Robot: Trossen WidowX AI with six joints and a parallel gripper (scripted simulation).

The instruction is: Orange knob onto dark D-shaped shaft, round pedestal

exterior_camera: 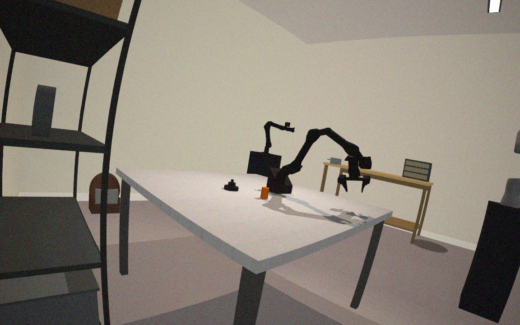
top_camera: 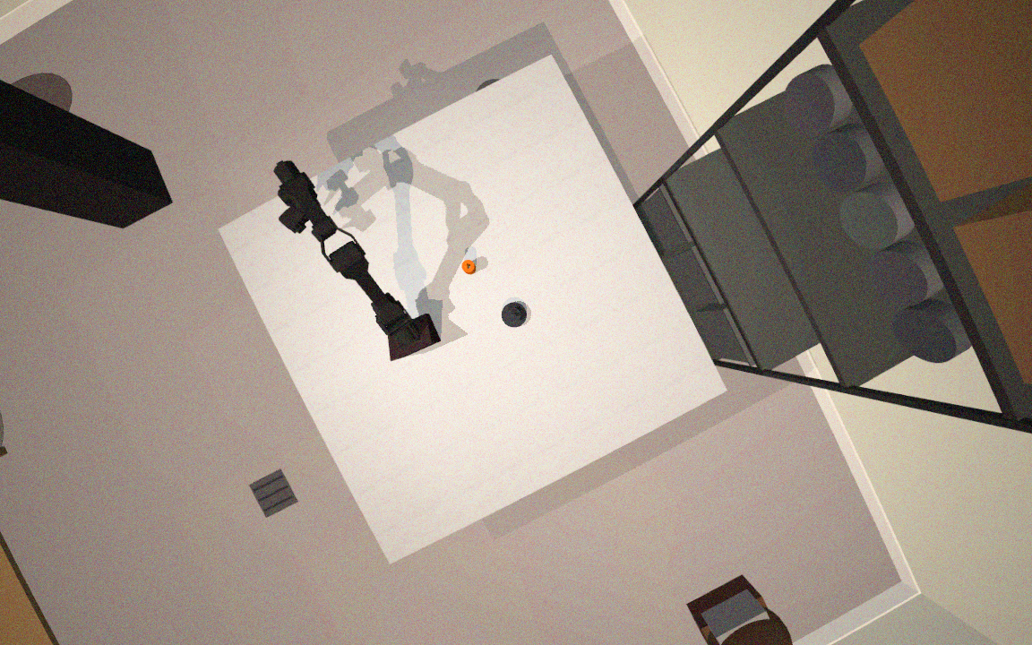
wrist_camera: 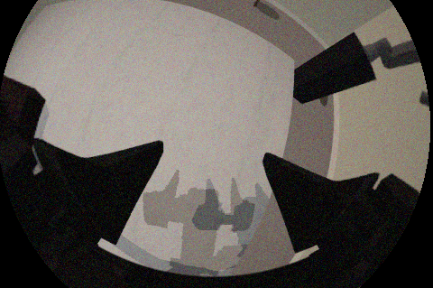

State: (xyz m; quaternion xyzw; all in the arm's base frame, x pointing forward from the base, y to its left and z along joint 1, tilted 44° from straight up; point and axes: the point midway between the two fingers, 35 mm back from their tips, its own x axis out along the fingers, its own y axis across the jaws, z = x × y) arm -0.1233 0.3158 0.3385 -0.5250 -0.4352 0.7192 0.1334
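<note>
Now: the orange knob 40 cm ahead of my gripper tip, 33 cm to the right of it and 7 cm below it. Round my gripper tip: dark round pedestal: 54 cm to the right, 46 cm ahead, 7 cm below.
</note>
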